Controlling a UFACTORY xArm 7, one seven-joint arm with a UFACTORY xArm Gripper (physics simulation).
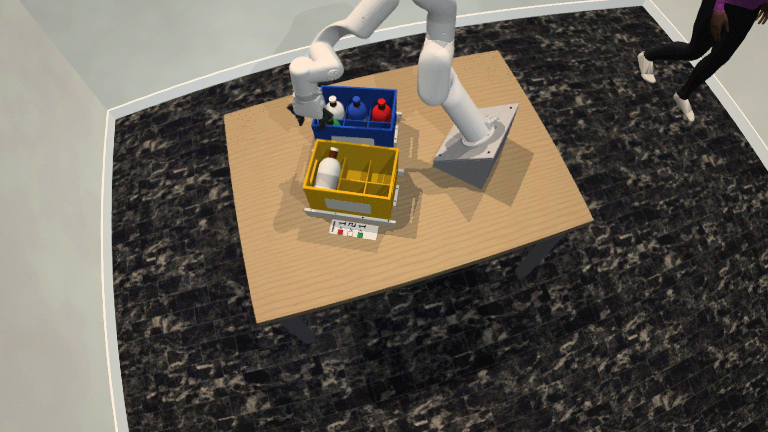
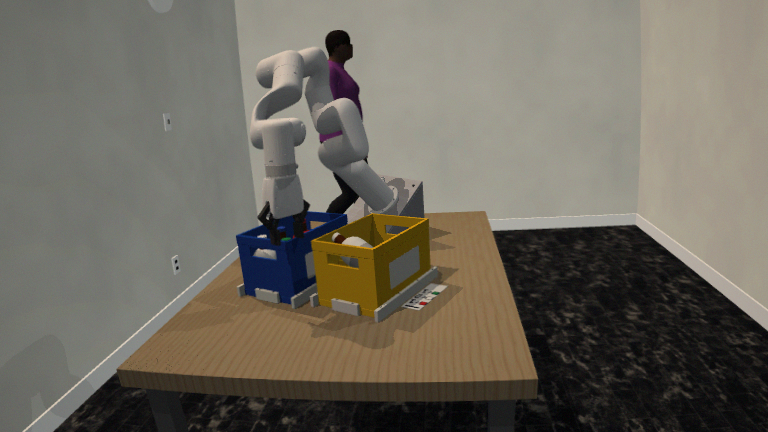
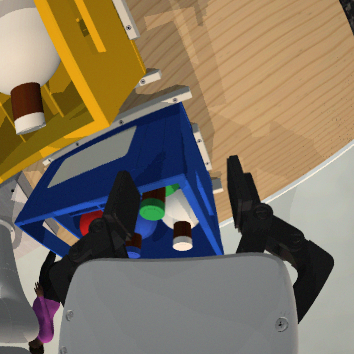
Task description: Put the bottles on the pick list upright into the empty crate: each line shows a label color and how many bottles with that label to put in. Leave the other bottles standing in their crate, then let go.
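Pixels of known places: gripper, fingertip midpoint: [image 1: 312, 125] [image 2: 287, 241] [image 3: 178, 177]; arm's base, origin of the base link: [image 1: 478, 134] [image 2: 384, 201].
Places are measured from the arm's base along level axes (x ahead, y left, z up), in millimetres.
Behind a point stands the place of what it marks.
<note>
My gripper [image 1: 312, 124] @(y -224, x 521, z 36 mm) [image 2: 287, 239] @(y -224, x 521, z 36 mm) [image 3: 178, 177] @(y -224, x 521, z 36 mm) is open and empty over the left end of the blue crate [image 1: 384, 137] @(y -111, x 305, z -8 mm) [image 2: 268, 279] @(y -300, x 485, z -79 mm) [image 3: 160, 135] @(y -214, x 506, z -32 mm). In that crate a white bottle [image 1: 335, 109] @(y -300, x 420, z -16 mm) [image 3: 187, 212] @(y -312, x 443, z -18 mm), a blue bottle [image 1: 356, 109] @(y -269, x 351, z -15 mm) [image 3: 146, 229] @(y -296, x 365, z -18 mm) and a red bottle [image 1: 381, 111] @(y -225, x 272, z -14 mm) [image 3: 89, 222] @(y -219, x 290, z -30 mm) stand along the back. A green-capped bottle [image 1: 334, 121] @(y -247, x 440, z -15 mm) [image 3: 152, 209] @(y -241, x 463, z 23 mm) stands at the front left, partly hidden. A white bottle [image 1: 328, 170] @(y -36, x 524, z 28 mm) [image 2: 357, 242] @(y -47, x 537, z 28 mm) [image 3: 25, 50] @(y -81, x 533, z 24 mm) stands upright at the left in the yellow crate [image 1: 375, 206] @(y 112, x 424, z -27 mm) [image 2: 346, 287] @(y -80, x 574, z -74 mm) [image 3: 100, 65] @(y -133, x 542, z 2 mm).
The pick list [image 1: 353, 229] @(y 113, x 507, z -138 mm) [image 2: 424, 297] @(y 110, x 515, z -138 mm) lies in front of the yellow crate and shows red, white and green squares. Low light-coloured stops edge both crates on the wooden table [image 1: 456, 241] @(y 281, x 203, z -140 mm) [image 2: 322, 360] @(y -113, x 804, z -140 mm). The arm's base stands to the right, and a person is beyond the table.
</note>
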